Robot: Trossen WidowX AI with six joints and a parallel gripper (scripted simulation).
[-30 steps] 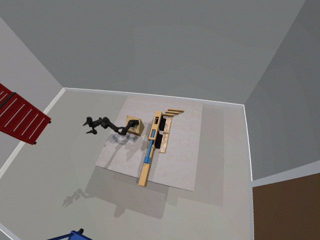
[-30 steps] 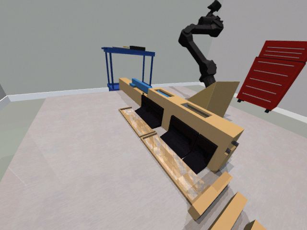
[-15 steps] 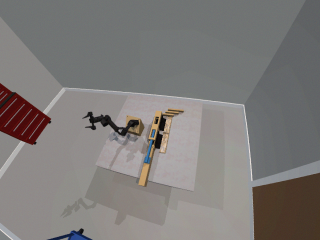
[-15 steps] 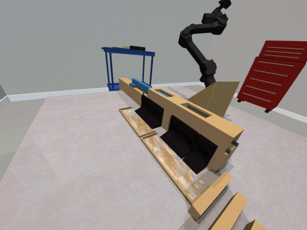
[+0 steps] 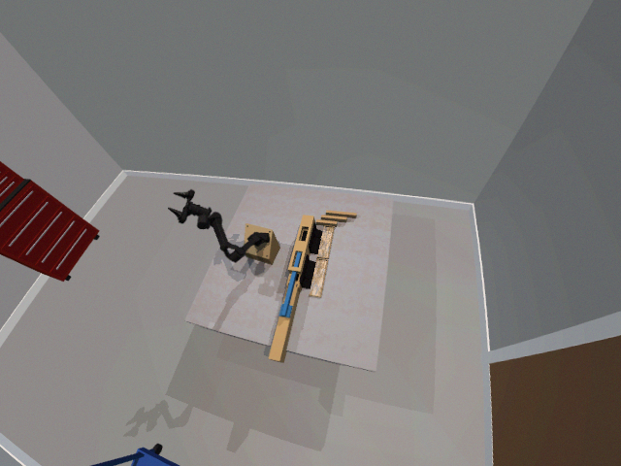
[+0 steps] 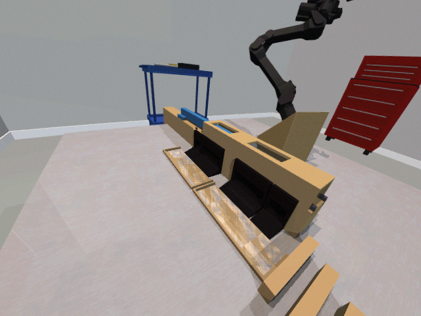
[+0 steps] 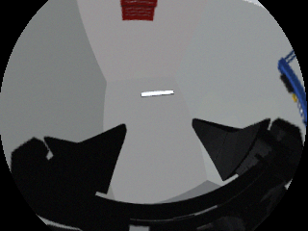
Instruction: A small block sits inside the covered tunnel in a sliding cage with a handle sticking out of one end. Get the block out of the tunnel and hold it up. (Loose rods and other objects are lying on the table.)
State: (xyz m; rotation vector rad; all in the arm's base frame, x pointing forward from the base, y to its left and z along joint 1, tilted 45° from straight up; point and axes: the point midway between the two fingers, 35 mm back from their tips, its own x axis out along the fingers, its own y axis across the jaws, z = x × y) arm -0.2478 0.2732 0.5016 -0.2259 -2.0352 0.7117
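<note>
Now: gripper tip 610 mm short of the tan covered tunnel, 40 mm to the left of it and 670 mm above it.
</note>
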